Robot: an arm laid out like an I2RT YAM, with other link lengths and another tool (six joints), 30 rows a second.
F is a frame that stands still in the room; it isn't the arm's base.
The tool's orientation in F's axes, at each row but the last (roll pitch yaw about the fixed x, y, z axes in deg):
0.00 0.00 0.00
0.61 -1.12 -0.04
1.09 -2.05 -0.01
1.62 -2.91 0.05
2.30 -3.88 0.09
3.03 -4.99 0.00
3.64 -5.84 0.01
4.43 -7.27 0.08
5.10 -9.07 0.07
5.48 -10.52 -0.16
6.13 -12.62 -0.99
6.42 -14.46 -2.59
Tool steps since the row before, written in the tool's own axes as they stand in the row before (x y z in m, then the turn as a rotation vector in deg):
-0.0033 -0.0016 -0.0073 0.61 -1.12 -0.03
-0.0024 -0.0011 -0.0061 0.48 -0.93 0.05
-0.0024 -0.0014 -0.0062 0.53 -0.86 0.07
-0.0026 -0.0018 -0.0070 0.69 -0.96 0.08
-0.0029 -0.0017 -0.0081 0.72 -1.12 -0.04
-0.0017 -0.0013 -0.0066 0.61 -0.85 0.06
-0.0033 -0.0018 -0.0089 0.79 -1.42 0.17
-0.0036 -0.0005 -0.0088 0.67 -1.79 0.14
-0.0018 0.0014 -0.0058 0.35 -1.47 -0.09
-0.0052 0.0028 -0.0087 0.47 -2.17 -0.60
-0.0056 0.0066 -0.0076 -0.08 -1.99 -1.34
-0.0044 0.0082 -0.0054 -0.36 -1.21 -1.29
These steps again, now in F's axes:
-0.0033 -0.0016 -0.0073 0.61 -1.12 -0.03
-0.0023 -0.0010 -0.0062 0.48 -0.93 0.05
-0.0022 -0.0013 -0.0063 0.53 -0.86 0.07
-0.0022 -0.0016 -0.0072 0.69 -0.96 0.09
-0.0023 -0.0014 -0.0083 0.73 -1.12 -0.04
-0.0011 -0.0009 -0.0068 0.61 -0.85 0.07
-0.0024 -0.0012 -0.0093 0.78 -1.43 0.16
-0.0025 0.0002 -0.0092 0.67 -1.79 0.09
-0.0009 0.0019 -0.0059 0.38 -1.46 -0.16
-0.0036 0.0036 -0.0092 0.60 -2.10 -0.71
-0.0038 0.0074 -0.0079 0.23 -1.84 -1.52
-0.0028 0.0089 -0.0054 -0.04 -1.06 -1.46

